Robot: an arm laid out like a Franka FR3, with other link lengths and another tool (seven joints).
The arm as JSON. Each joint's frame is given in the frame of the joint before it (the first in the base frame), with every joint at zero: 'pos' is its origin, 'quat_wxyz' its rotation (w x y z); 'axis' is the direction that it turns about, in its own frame. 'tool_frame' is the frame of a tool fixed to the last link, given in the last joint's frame.
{
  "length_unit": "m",
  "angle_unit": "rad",
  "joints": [
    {
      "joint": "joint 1",
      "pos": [
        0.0,
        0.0,
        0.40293
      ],
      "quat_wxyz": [
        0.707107,
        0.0,
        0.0,
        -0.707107
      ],
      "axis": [
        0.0,
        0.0,
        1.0
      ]
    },
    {
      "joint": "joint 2",
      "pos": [
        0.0,
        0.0,
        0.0
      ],
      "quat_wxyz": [
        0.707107,
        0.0,
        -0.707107,
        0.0
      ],
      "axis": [
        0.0,
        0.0,
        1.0
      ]
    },
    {
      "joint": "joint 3",
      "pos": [
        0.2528,
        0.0,
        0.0
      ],
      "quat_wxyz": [
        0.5,
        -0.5,
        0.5,
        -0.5
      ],
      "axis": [
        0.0,
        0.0,
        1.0
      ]
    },
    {
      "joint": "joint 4",
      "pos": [
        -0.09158,
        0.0,
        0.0
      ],
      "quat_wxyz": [
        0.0,
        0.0,
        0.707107,
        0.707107
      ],
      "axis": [
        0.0,
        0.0,
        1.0
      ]
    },
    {
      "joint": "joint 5",
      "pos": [
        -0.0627,
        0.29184,
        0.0
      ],
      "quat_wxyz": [
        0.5,
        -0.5,
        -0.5,
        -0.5
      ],
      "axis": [
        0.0,
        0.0,
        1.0
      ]
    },
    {
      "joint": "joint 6",
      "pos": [
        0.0,
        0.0,
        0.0
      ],
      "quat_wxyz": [
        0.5,
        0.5,
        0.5,
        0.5
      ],
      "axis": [
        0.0,
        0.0,
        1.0
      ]
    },
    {
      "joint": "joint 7",
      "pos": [
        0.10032,
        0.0,
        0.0
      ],
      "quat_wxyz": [
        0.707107,
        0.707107,
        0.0,
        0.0
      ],
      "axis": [
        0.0,
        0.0,
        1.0
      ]
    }
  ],
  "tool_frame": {
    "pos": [
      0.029,
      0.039,
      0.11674
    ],
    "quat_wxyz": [
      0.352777,
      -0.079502,
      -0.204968,
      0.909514
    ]
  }
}
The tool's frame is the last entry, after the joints.
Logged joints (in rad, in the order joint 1, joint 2, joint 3, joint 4, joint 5, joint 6, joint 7), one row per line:
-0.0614, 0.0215, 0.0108, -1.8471, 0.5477, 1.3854, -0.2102
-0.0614, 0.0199, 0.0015, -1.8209, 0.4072, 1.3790, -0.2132
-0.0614, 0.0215, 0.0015, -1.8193, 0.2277, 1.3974, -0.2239
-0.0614, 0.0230, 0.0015, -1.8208, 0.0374, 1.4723, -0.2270
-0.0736, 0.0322, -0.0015, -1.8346, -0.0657, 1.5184, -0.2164
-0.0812, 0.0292, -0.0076, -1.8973, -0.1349, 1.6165, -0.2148
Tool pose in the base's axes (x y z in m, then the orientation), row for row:
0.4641, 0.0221, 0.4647, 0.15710, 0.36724, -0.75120, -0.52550
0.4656, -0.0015, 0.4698, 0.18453, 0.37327, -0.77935, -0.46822
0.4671, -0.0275, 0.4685, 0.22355, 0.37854, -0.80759, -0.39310
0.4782, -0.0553, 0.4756, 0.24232, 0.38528, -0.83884, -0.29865
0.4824, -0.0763, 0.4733, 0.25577, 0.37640, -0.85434, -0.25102
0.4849, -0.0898, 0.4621, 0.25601, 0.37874, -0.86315, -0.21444
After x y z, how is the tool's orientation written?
As a quaternion, w x y z.
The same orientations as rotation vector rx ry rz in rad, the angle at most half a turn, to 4 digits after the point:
1.0509, -2.1497, -1.5038
1.0522, -2.1968, -1.3198
1.0450, -2.2294, -1.0852
1.0532, -2.2930, -0.8164
1.0218, -2.3192, -0.6814
1.0280, -2.3428, -0.5820

